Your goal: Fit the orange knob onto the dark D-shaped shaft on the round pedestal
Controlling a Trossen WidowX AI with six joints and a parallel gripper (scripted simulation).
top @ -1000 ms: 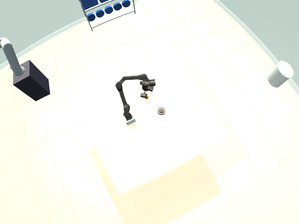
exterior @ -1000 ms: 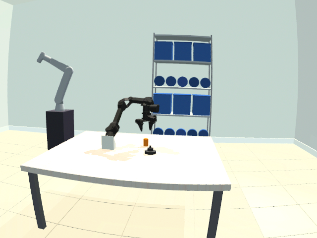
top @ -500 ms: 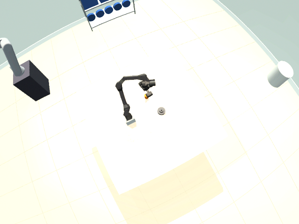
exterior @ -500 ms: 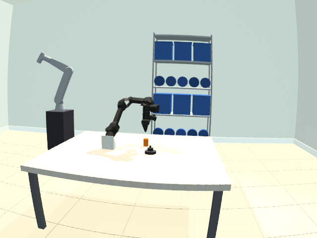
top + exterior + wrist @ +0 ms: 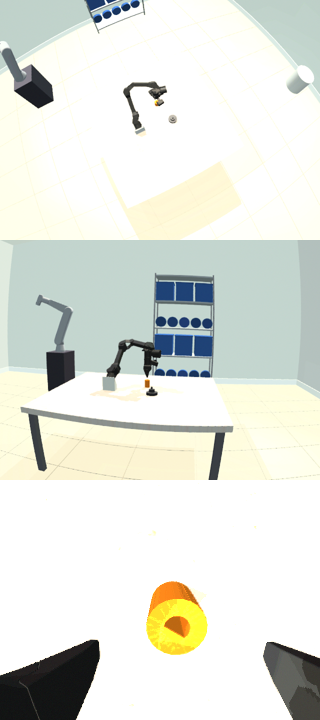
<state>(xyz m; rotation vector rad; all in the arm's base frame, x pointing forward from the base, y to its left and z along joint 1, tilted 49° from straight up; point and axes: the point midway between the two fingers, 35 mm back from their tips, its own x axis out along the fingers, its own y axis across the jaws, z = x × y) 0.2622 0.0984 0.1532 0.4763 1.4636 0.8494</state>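
My gripper tip is 6 cm above the orange knob. Round my gripper tip: pedestal (21 cm to the right, 8 cm ahead, 6 cm below).
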